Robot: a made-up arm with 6 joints.
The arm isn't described. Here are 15 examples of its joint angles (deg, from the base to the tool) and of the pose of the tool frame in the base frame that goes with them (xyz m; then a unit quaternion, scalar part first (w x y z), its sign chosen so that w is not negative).
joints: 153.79 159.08 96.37 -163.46 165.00 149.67
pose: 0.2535 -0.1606 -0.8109 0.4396 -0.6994 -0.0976 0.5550
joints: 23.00 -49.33 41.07 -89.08 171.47 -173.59
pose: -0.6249 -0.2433 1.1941 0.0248 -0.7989 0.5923 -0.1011
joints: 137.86 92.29 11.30 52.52 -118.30 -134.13
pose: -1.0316 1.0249 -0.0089 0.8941 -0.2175 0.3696 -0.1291
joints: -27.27 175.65 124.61 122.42 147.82 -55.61
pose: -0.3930 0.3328 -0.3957 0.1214 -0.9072 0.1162 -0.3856
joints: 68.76 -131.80 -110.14 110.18 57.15 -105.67
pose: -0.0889 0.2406 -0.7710 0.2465 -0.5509 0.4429 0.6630
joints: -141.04 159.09 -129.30 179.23 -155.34 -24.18
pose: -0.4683 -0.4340 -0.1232 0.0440 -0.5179 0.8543 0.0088
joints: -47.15 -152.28 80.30 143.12 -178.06 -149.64
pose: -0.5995 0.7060 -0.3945 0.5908 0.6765 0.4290 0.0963
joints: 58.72 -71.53 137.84 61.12 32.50 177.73
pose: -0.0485 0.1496 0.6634 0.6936 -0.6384 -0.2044 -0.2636
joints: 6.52 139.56 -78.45 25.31 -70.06 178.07
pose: 1.1400 0.1098 0.0234 0.1294 0.0612 0.2046 -0.9683
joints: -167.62 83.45 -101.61 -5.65 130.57 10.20
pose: -0.6543 -0.1763 0.8451 0.0957 0.8308 -0.0317 -0.5474
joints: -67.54 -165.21 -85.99 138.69 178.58 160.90
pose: 0.1843 -0.3240 -0.8361 0.7534 -0.4101 -0.4024 -0.3198
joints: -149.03 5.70 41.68 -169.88 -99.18 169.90
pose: -0.5807 -0.4321 1.2469 0.1299 0.8799 0.3707 -0.2675
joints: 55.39 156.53 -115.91 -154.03 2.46 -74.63
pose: 0.4771 0.7634 0.0920 0.0522 -0.2093 -0.2539 -0.9429
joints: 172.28 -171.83 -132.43 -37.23 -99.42 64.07
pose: -0.4389 -0.0811 -0.1487 0.3548 -0.1028 0.4592 -0.8079
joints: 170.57 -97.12 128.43 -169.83 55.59 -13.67
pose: 0.4259 -0.0916 0.7950 0.9670 -0.0687 0.2071 -0.1319
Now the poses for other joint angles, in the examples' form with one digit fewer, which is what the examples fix.
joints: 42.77 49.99 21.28 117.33 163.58 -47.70
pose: 0.791 0.846 0.808 0.214 0.762 0.112 -0.601
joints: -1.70 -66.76 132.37 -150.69 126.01 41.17
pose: -0.151 -0.015 0.780 0.258 0.545 0.056 -0.796
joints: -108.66 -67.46 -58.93 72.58 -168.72 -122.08
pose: 0.394 1.123 0.030 0.790 0.263 -0.404 0.378
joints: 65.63 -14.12 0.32 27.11 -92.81 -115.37
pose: -0.182 -0.472 1.540 0.603 0.778 0.156 -0.080
